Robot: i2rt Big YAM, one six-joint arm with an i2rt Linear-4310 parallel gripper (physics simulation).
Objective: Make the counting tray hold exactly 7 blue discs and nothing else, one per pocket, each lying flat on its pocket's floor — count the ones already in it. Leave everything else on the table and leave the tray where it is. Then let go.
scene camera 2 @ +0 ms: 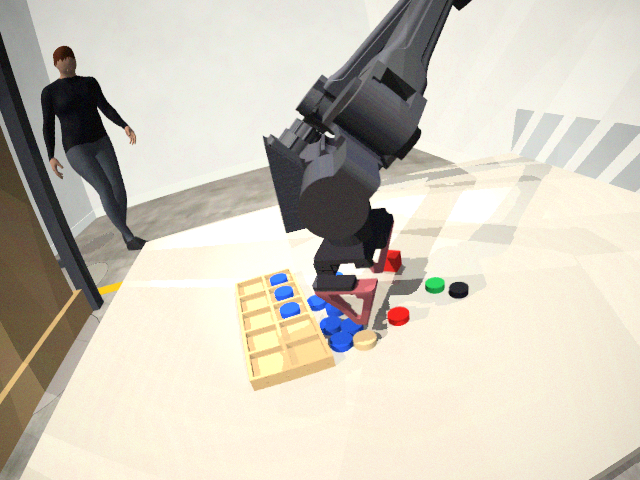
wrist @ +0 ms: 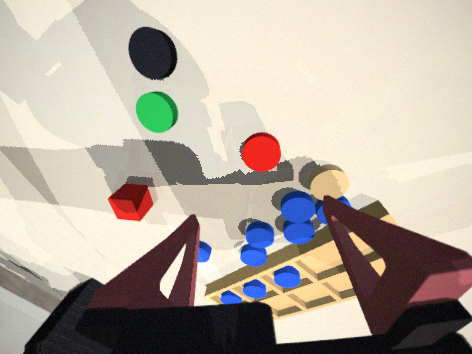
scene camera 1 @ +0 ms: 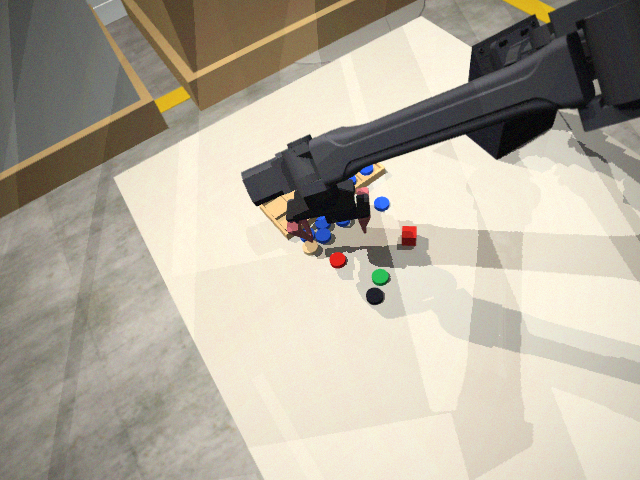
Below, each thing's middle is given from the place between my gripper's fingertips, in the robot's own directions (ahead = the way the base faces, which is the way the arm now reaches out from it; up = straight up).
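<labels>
The green disc [wrist: 157,112] is 10 cm to the left of my hand, 2 cm behind it and 3 cm below it. As for the red cube [wrist: 132,202], I see that it is 6 cm to the left of my hand and 2 cm below it, and 11 cm behind it. The tan disc [wrist: 329,179] is 5 cm ahead of my hand, 3 cm to the right of it and 3 cm below it. And there is the red disc [wrist: 261,152]: my hand is 2 cm short of it, 3 cm above it and 3 cm to the right of it.
</labels>
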